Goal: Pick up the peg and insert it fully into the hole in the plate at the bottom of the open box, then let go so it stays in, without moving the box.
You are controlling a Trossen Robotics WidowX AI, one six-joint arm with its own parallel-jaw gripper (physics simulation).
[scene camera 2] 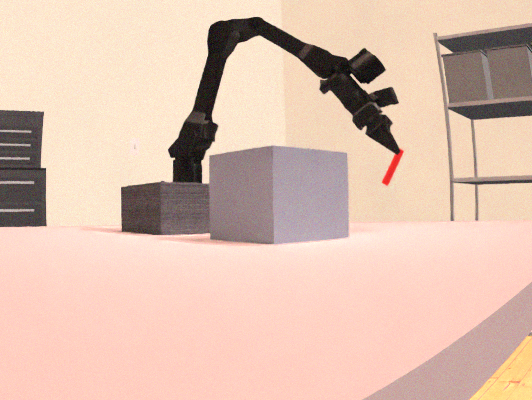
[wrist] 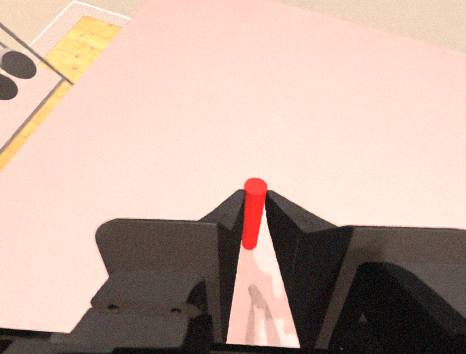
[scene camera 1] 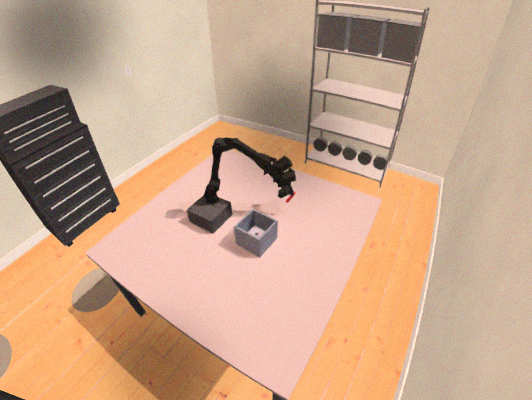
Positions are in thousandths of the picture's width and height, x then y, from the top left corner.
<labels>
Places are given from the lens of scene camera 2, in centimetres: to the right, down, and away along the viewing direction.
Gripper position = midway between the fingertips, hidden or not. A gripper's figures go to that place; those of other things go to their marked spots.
gripper (scene camera 2: 751, 384): 27, -9, 97
grey-blue box (scene camera 2: 514, 489): 1, -1, 71
</labels>
